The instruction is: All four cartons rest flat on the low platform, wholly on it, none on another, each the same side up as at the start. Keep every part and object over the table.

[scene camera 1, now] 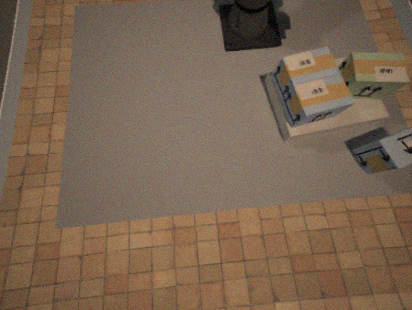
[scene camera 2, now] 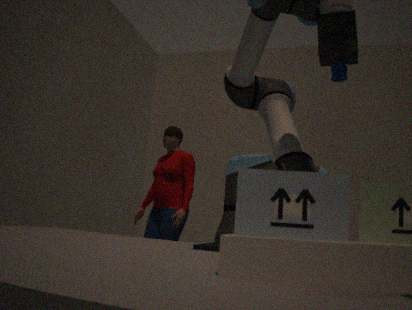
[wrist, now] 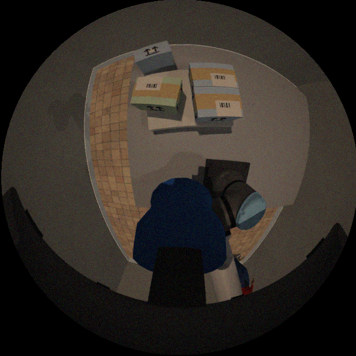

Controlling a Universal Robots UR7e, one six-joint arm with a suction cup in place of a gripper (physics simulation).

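Pixels of known places: hand, its tool point: [scene camera 2: 339, 78]; arm's base, origin of its link: [scene camera 1: 246, 23].
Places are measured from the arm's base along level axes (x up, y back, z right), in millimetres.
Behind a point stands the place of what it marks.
My gripper [scene camera 2: 339, 79] [wrist: 181, 200], a blue suction cup, hangs high with nothing on it. Two blue-and-orange cartons stand side by side on the low platform [scene camera 1: 365, 114] {y -394, x 37, z -371 mm} [scene camera 2: 320, 260] {y -451, x 16, z -247 mm} [wrist: 188, 114], labels up: the front one [scene camera 1: 325, 94] {y -385, x 123, z -197 mm} [scene camera 2: 325, 207] {y -417, x 79, z -246 mm} [wrist: 214, 75] and the one nearer the robot base [scene camera 1: 307, 64] [wrist: 217, 101]. A green-and-orange carton [scene camera 1: 375, 70] {y -302, x 122, z -341 mm} [scene camera 2: 377, 215] {y -338, x 75, z -308 mm} [wrist: 157, 91] is beside them, label up; it seems to reach past the platform's outer edge. A grey-blue carton [scene camera 1: 377, 156] {y -537, x 55, z -369 mm} [wrist: 155, 59] lies off the platform on the table, arrows on its visible faces; it does not show in scene camera 2.
The grey table [scene camera 1: 175, 125] {y -444, x -11, z 243 mm} [wrist: 270, 125] surrounds the platform, with tiled floor [scene camera 1: 200, 260] [wrist: 110, 130] beyond its edge. The robot base [scene camera 1: 250, 30] {y -71, x 33, z -7 mm} [wrist: 227, 175] stands behind the platform. A person in red [scene camera 2: 172, 175] stands in the background.
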